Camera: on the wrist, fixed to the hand. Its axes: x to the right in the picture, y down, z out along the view.
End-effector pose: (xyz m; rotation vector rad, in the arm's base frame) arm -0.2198 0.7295 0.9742 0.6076 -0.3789 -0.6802
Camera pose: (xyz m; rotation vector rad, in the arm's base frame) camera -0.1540 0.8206 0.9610 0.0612 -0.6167 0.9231
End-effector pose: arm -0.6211 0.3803 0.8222 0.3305 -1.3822 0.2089
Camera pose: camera -0.5768 0.4826 0.8025 -1.0050 -1.2643 1.4744
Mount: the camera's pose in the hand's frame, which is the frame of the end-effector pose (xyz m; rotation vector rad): -0.0163 0.0787 -0.0797 -0.1058 0.0767 1.6772
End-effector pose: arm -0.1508 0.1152 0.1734 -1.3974 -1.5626 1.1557
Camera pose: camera -0.0480 0.1114 0.1261 2.5084 0.0293 -1.5535
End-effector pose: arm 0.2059 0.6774 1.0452 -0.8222 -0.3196 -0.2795
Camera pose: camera 0.2330 0.6705 0.9355 -0.9334 0.5127 1.2431
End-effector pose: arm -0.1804 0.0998 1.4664 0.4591 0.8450 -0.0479
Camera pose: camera -0.2306 0.2012 1.4620 0.9450 0.3194 1.5501
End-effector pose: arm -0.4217 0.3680 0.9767 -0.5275 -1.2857 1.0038
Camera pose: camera -0.3704 0.4093 0.8847 -1.8224 -0.5964 2.1883
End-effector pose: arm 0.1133 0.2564 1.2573 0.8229 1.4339 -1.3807
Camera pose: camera 0.1777 0.3476 1.2387 1.4456 0.4035 0.0328
